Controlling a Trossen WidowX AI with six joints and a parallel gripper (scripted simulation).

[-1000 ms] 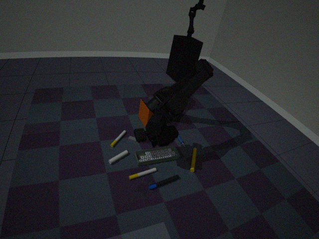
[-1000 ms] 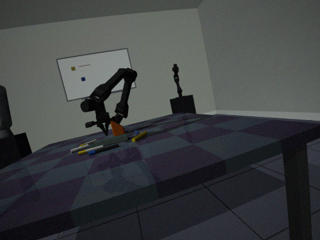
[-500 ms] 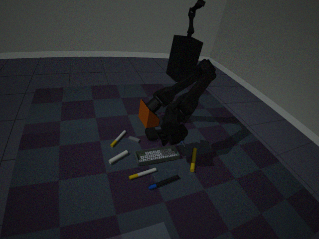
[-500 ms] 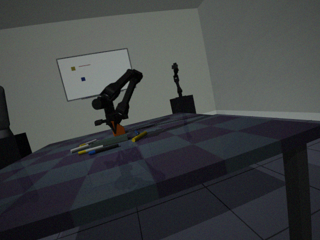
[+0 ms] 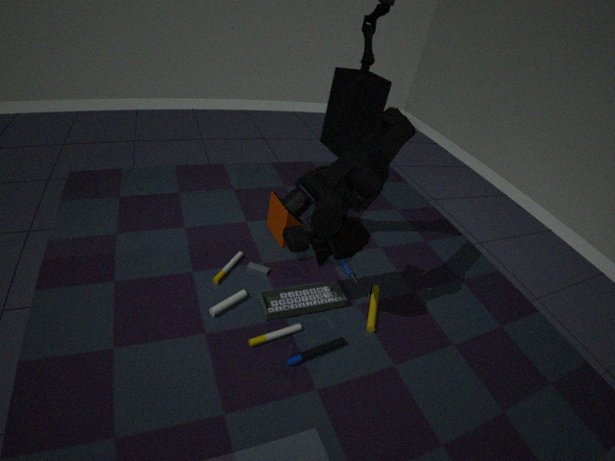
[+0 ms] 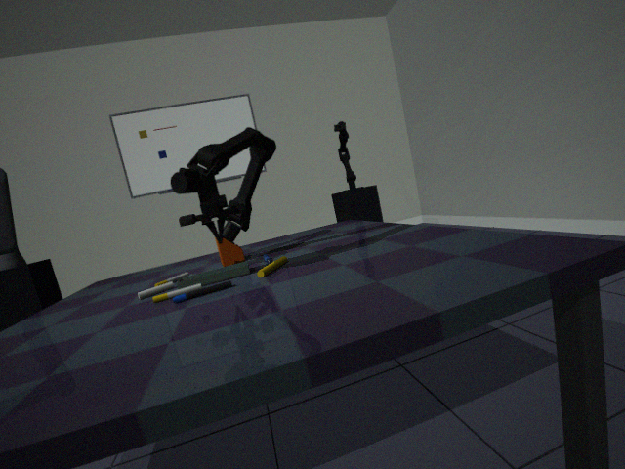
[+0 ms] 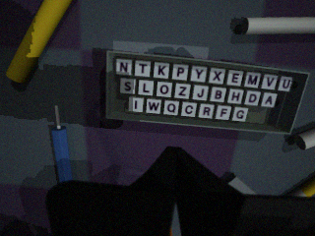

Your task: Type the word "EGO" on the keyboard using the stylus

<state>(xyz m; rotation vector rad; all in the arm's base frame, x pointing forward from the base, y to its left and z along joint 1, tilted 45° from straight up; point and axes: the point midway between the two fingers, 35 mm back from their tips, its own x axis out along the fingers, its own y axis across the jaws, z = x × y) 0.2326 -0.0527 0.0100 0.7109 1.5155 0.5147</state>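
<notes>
Now: the stylus 130 mm to the left of my gripper tip, 90 mm below it and 30 mm behind it. Also, from my gripper tip: yellow marker (120 mm to the left, 100 mm ahead, 90 mm below); grey eraser (110 mm behind, 100 mm to the right, 90 mm below); E key (80 mm below, 70 mm to the right, 40 mm ahead).
</notes>
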